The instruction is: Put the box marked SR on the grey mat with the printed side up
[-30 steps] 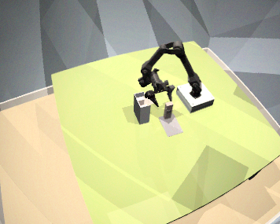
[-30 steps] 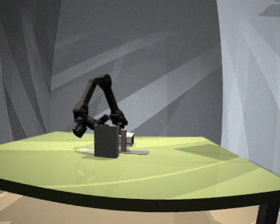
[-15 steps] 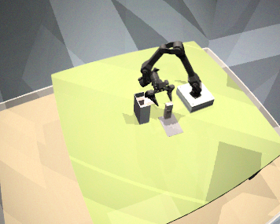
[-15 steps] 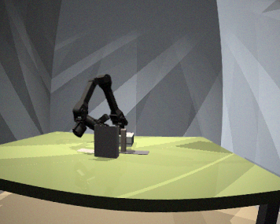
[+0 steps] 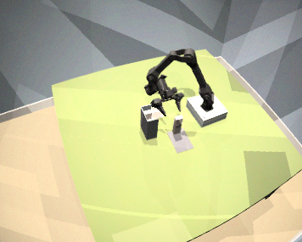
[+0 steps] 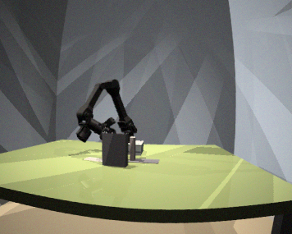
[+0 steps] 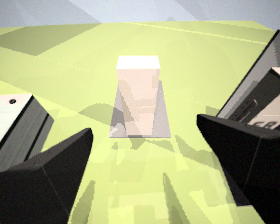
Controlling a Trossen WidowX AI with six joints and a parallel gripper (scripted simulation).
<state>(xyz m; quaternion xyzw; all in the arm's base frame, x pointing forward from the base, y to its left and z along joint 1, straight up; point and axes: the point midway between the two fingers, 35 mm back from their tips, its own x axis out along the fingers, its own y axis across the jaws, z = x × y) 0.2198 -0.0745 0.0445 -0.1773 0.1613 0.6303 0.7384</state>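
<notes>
The grey mat is 110 mm to the left of my gripper tip, 90 mm below it and 20 mm ahead of it. Round my gripper tip: white card (140 mm to the right, 90 mm below, 20 mm ahead).
</notes>
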